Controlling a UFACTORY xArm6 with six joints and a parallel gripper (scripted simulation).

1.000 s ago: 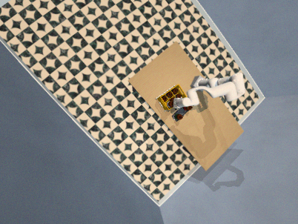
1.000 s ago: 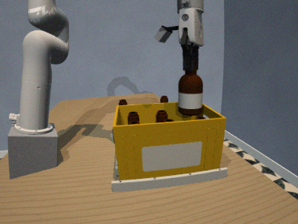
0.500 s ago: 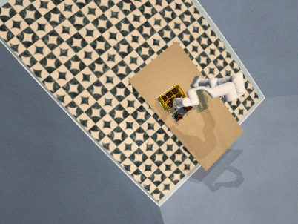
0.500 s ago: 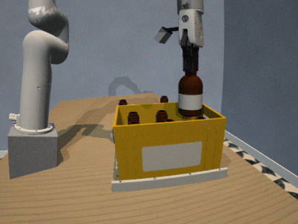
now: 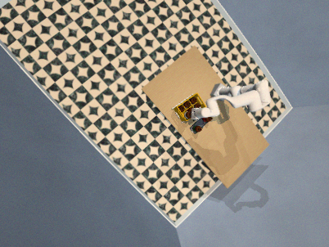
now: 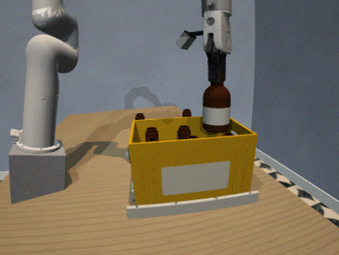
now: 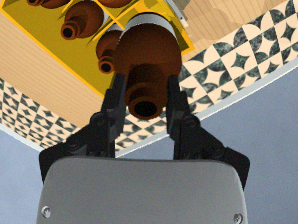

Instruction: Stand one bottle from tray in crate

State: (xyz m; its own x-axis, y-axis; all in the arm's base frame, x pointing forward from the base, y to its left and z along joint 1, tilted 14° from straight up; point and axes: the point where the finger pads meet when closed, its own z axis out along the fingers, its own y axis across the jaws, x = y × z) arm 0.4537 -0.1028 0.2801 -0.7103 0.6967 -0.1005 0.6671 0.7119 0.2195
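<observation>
Right now my hand is 21 cm above the yellow crate, 9 cm past it and 4 cm to the left of it. The rest, counted from my hand: grey tray: 29 cm below, 21 cm to the left, 11 cm behind.
</observation>
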